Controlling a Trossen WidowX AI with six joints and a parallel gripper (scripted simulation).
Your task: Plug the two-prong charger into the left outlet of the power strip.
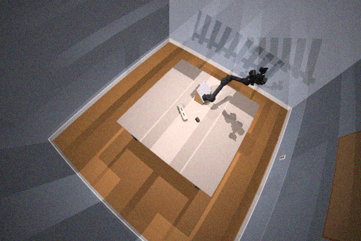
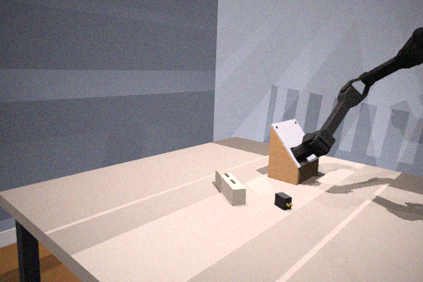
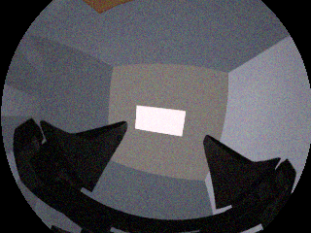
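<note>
My gripper tip is now 710 mm above the charger, 430 mm short of it and 280 mm to the left of it.
</note>
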